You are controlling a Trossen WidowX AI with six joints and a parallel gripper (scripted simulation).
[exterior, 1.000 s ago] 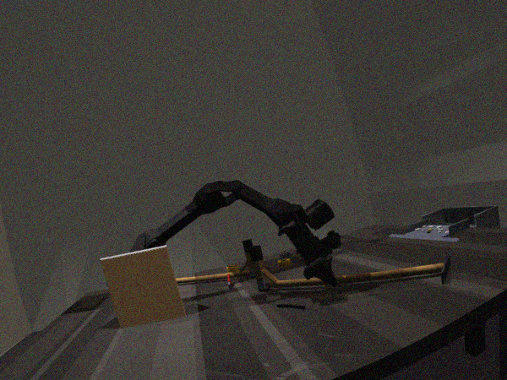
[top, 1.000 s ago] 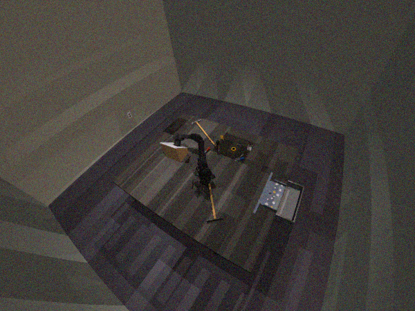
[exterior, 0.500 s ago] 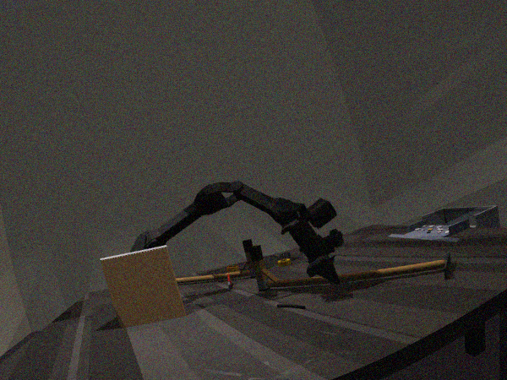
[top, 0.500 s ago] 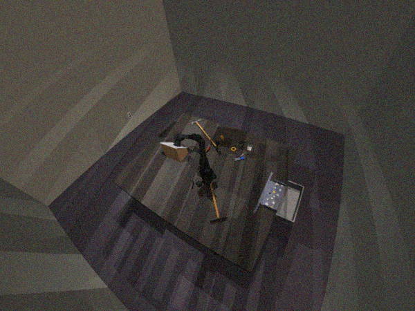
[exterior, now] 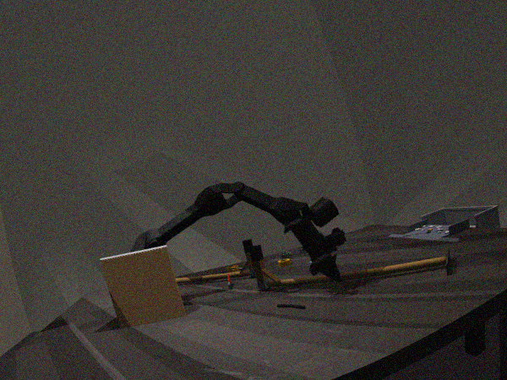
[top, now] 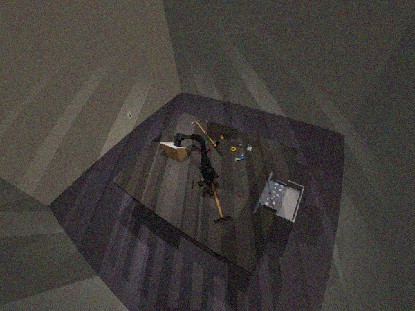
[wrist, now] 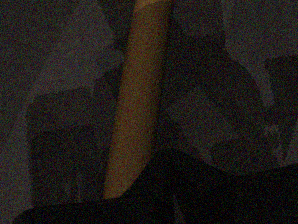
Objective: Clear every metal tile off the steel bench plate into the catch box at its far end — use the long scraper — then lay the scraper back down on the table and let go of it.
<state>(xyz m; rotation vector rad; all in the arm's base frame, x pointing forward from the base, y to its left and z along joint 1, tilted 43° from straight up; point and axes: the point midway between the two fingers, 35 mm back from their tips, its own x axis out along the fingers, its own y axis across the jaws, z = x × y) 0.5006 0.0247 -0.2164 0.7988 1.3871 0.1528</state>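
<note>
Now: the long scraper 2 cm ahead of my gripper tip and 5 cm above it. Also, from my gripper tip: red-handled tool 31 cm behind, 33 cm to the left; then blue piece 4 cm ahead, 43 cm to the left; then yellow ring 8 cm behind, 50 cm to the left.
</note>
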